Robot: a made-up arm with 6 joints.
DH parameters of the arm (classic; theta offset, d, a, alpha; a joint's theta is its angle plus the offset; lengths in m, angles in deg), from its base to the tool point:
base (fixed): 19.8 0 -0.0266 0
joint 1: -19.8 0.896 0.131 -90
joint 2: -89.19 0 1.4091 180
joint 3: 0.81 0.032 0.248 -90
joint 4: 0 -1.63 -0.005 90
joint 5: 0 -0.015 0.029 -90
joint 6: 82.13 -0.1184 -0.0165 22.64
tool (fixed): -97.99 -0.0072 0 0
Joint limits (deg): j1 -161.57..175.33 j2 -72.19..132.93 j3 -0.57..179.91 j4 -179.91..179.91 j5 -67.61..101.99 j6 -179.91..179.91
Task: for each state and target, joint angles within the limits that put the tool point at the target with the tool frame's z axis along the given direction. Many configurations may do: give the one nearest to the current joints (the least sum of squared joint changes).
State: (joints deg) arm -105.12 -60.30 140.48 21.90 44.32 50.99
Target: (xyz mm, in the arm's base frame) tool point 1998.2 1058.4 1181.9 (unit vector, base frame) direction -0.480 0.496 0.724
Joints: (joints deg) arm -150.26 -43.96 152.31 61.99 84.94 49.79
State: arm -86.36 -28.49 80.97 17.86 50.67 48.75
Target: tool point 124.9 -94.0 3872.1 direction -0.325 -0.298 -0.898
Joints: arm -54.34 -18.56 45.52 61.80 57.33 35.87
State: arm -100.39 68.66 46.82 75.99 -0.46 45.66
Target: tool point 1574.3 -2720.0 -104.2 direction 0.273 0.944 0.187
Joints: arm -58.30 103.57 74.14 84.45 -28.33 44.72
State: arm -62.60 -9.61 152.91 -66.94 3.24 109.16
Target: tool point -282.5 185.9 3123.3 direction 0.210 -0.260 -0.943
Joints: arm -45.59 39.38 170.53 -86.22 -10.63 115.42
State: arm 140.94 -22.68 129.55 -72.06 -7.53 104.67
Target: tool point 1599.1 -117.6 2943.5 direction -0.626 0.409 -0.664
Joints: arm 175.06 -4.66 145.64 -112.89 -21.14 114.81
